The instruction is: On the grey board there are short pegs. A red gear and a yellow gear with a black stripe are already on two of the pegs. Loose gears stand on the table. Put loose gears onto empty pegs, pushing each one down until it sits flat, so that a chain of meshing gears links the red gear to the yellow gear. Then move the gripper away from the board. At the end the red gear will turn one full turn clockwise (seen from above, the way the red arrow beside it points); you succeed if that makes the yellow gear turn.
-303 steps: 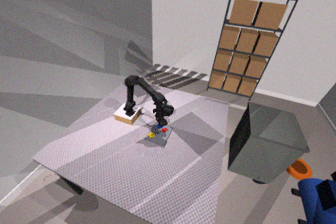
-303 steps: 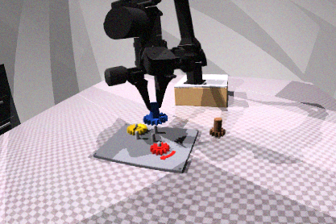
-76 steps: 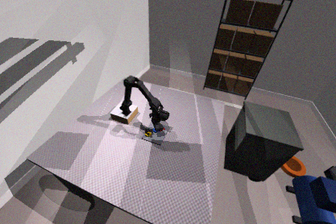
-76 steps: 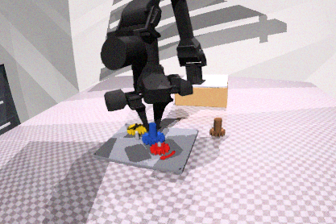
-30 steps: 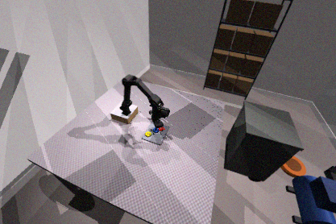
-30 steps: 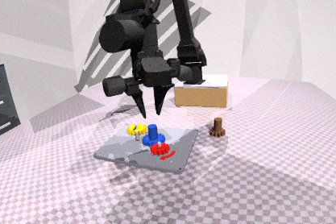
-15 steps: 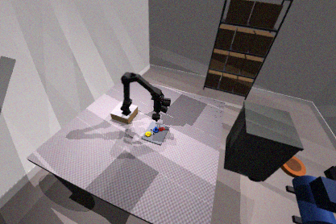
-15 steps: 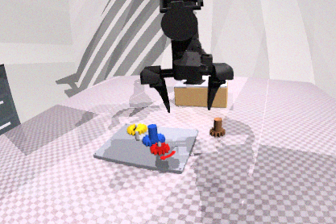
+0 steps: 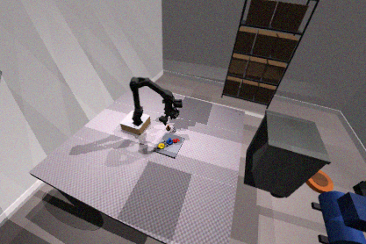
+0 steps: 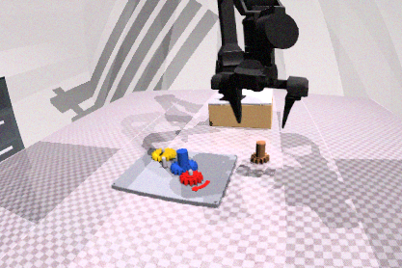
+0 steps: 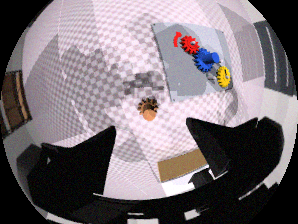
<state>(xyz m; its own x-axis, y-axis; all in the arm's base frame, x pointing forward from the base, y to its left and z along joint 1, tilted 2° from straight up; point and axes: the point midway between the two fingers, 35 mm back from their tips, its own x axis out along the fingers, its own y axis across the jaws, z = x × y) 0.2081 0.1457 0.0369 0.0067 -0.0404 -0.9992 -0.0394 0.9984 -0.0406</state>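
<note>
Right now the brown gear is 6 cm below my gripper tip. Also, from my gripper tip: blue gear (12 cm to the right, 10 cm ahead, 5 cm below); red gear (13 cm ahead, 9 cm to the right, 6 cm below); red arrow (14 cm ahead, 7 cm below, 6 cm to the right).
</note>
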